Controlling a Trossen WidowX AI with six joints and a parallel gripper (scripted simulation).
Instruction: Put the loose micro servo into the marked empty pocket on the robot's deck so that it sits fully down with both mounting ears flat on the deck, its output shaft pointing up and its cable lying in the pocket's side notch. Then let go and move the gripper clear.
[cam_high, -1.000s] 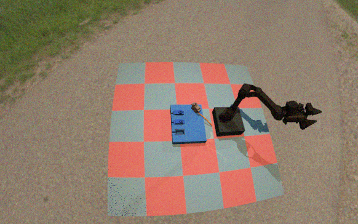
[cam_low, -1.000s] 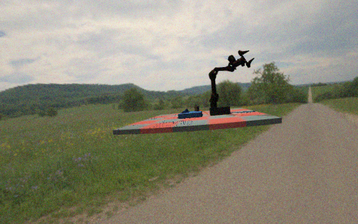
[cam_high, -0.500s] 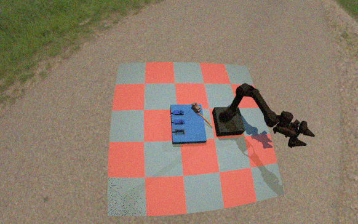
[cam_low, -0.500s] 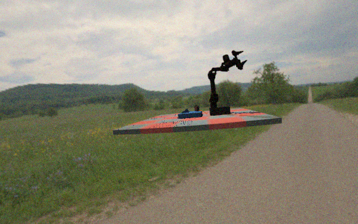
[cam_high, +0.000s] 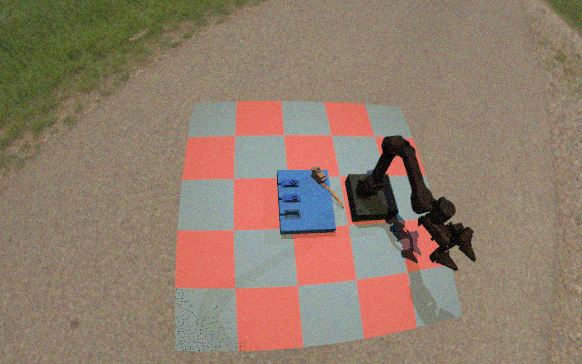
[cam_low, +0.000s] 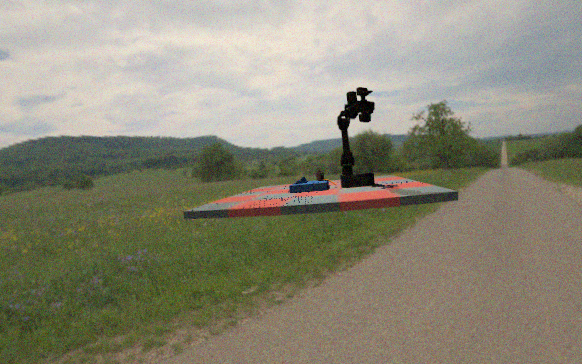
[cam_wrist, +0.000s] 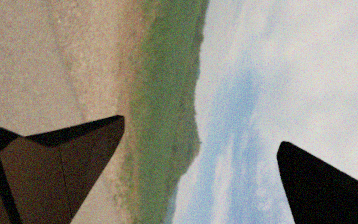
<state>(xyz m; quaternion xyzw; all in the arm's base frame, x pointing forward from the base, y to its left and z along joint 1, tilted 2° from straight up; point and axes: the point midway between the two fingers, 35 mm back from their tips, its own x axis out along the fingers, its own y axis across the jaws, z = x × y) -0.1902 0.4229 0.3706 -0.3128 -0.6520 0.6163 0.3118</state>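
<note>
My gripper tip is now 44 cm short of the deck, 40 cm to the left of it and 44 cm above it.
</note>
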